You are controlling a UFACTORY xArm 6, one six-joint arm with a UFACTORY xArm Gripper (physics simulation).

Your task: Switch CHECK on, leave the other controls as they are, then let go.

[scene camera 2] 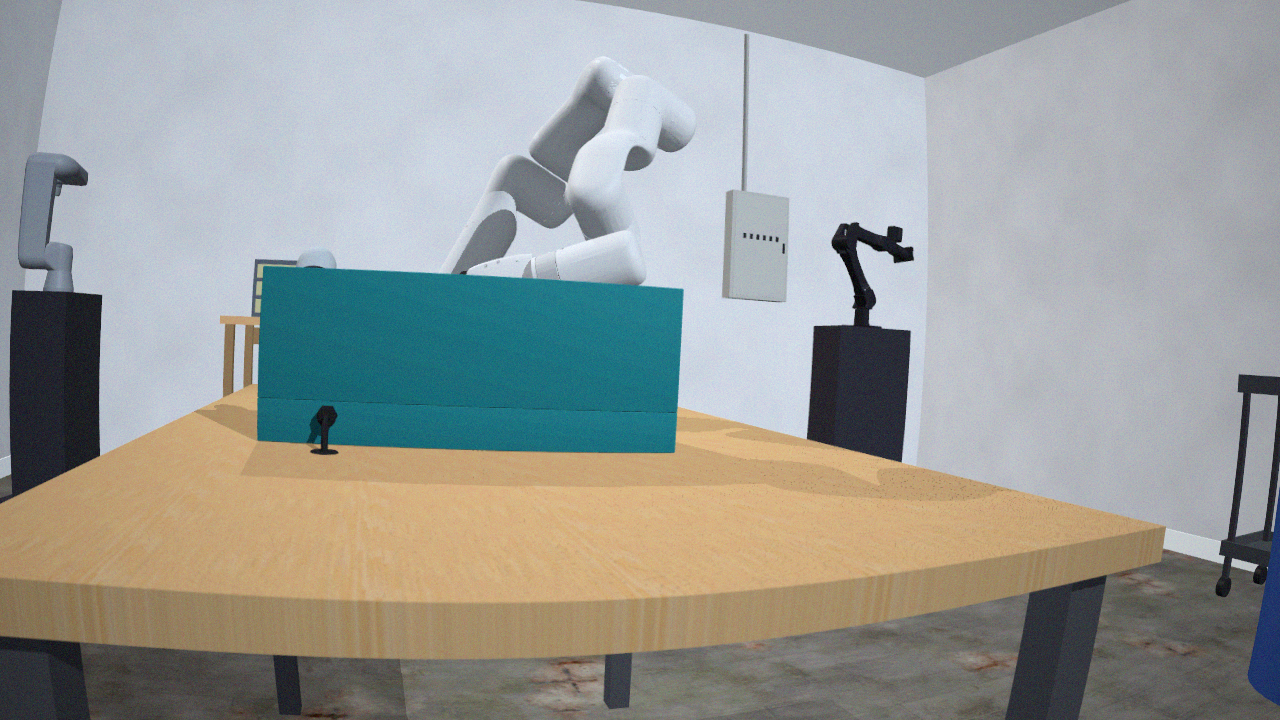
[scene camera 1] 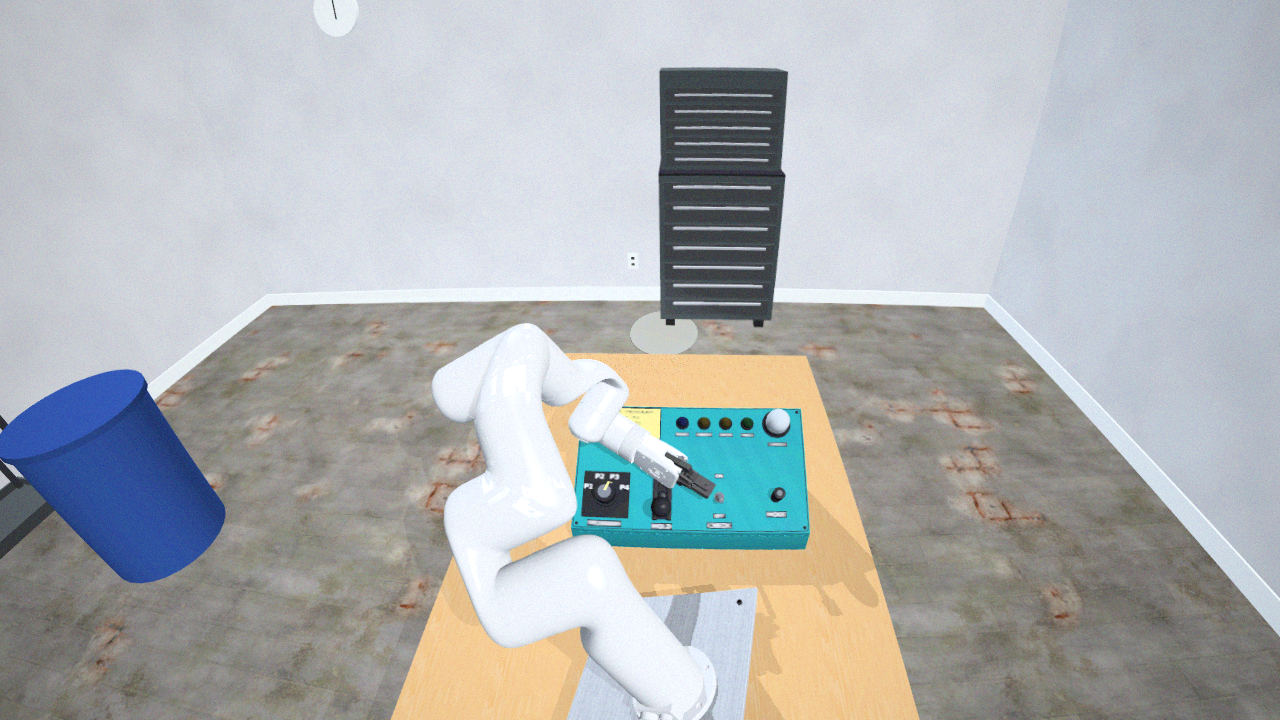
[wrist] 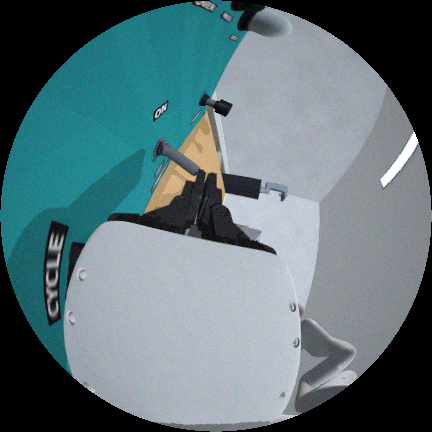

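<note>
The teal control panel lies on the table; the second scene view shows its back. A grey toggle lever stands on it, with an ON label on one side. In the wrist view the lever leans away from ON. The nameplate below it is too small to read as CHECK. My gripper is shut and empty. Its fingertips are right by the lever's free end; I cannot tell whether they touch. The panel hides the fingers in the second scene view.
A black knob lever is under and beside the gripper, with the P1–P4 rotary selector to its left. A small black knob is at the right. A white dome and several dark lamps line the back.
</note>
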